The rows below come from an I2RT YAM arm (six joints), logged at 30 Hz.
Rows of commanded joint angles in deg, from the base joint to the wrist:
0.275, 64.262, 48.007, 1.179, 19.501, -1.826
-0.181, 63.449, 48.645, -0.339, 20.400, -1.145
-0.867, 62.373, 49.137, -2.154, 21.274, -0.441
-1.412, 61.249, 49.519, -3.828, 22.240, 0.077
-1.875, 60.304, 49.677, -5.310, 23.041, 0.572
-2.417, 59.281, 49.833, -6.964, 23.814, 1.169
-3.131, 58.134, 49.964, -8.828, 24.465, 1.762
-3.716, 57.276, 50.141, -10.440, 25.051, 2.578
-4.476, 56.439, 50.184, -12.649, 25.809, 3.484
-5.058, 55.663, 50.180, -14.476, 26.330, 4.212
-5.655, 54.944, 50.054, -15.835, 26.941, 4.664
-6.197, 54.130, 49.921, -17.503, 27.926, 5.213
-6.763, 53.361, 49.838, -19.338, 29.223, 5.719
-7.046, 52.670, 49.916, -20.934, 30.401, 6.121
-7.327, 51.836, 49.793, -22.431, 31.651, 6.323
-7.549, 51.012, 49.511, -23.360, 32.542, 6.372
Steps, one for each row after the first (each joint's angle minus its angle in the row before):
-0.456, -0.813, 0.638, -1.518, 0.899, 0.681
-0.686, -1.076, 0.492, -1.815, 0.874, 0.704
-0.545, -1.124, 0.382, -1.674, 0.966, 0.518
-0.463, -0.945, 0.158, -1.482, 0.801, 0.495
-0.542, -1.023, 0.156, -1.654, 0.773, 0.597
-0.714, -1.147, 0.131, -1.864, 0.651, 0.593
-0.585, -0.858, 0.177, -1.612, 0.586, 0.816
-0.760, -0.837, 0.043, -2.209, 0.758, 0.906
-0.582, -0.776, -0.004, -1.827, 0.521, 0.728
-0.597, -0.719, -0.126, -1.359, 0.611, 0.452
-0.542, -0.814, -0.133, -1.668, 0.985, 0.549
-0.566, -0.769, -0.083, -1.835, 1.297, 0.506
-0.283, -0.691, 0.078, -1.596, 1.178, 0.402
-0.281, -0.834, -0.123, -1.497, 1.250, 0.202
-0.222, -0.824, -0.282, -0.929, 0.891, 0.049

